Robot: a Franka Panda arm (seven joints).
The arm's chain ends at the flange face. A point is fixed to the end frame.
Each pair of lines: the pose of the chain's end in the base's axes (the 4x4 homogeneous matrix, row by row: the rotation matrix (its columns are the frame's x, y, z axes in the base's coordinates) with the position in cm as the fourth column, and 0 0 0 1 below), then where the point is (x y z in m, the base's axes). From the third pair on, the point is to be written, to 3 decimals.
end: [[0.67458 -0.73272 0.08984 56.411], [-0.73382 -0.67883 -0.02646 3.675], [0.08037 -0.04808 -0.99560 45.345], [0 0 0 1]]
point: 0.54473 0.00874 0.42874
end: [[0.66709 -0.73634 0.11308 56.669], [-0.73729 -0.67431 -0.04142 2.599], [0.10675 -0.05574 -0.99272 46.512], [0 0 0 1]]
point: 0.54770 -0.00224 0.44036
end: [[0.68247 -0.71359 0.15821 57.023], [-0.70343 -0.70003 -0.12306 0.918], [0.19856 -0.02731 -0.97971 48.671], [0 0 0 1]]
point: 0.553 -0.022 0.464
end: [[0.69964 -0.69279 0.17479 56.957], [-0.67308 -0.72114 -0.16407 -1.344], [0.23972 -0.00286 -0.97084 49.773], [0 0 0 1]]
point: 0.554 -0.046 0.476
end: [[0.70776 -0.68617 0.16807 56.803], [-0.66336 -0.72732 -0.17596 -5.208], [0.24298 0.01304 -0.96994 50.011], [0 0 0 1]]
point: 0.552 -0.085 0.479
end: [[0.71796 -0.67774 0.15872 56.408], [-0.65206 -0.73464 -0.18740 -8.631], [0.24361 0.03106 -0.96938 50.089], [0 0 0 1]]
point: 0.548 -0.120 0.480
